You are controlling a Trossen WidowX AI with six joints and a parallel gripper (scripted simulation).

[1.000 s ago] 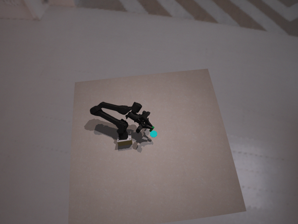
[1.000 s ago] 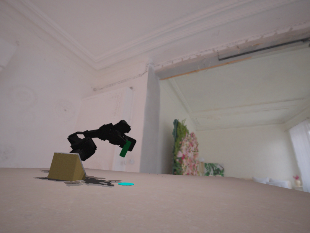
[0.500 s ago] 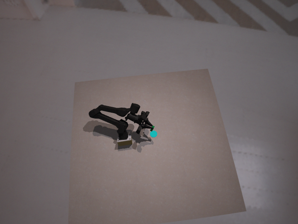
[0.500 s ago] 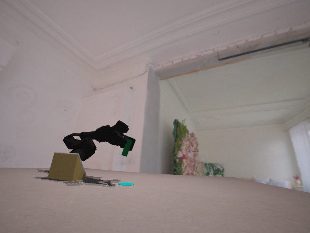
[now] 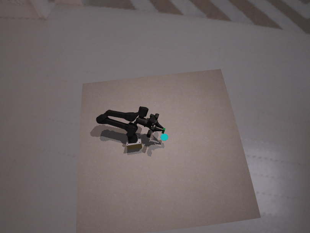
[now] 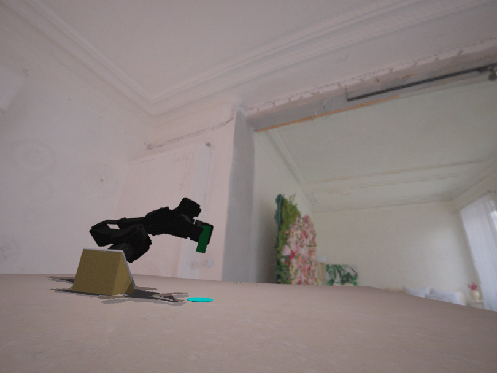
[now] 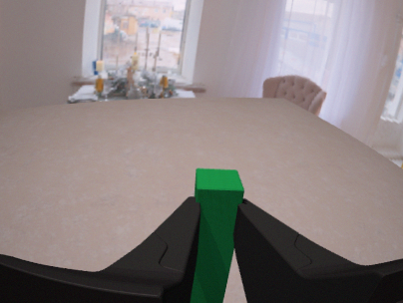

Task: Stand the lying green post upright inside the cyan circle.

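The cyan circle lies 160 mm below my gripper tip. Round my gripper tip: green post 20 mm below.
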